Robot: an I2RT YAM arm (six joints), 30 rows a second.
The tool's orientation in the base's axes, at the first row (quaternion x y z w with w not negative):
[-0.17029, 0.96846, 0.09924, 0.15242]
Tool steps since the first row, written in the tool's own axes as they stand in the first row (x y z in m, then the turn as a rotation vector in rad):
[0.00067, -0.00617, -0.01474, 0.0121, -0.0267, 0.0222]
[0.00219, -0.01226, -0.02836, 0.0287, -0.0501, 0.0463]
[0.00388, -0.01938, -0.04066, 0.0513, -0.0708, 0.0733]
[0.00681, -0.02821, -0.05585, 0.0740, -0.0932, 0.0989]
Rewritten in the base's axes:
[-0.00223, -0.00949, 0.01268, 0.0046, -0.0228, -0.0285]
[-0.00496, -0.01889, 0.02404, 0.0044, -0.0435, -0.0597]
[-0.00713, -0.02896, 0.03397, -0.0013, -0.0628, -0.0953]
[-0.01054, -0.04169, 0.04596, -0.0069, -0.0840, -0.1298]

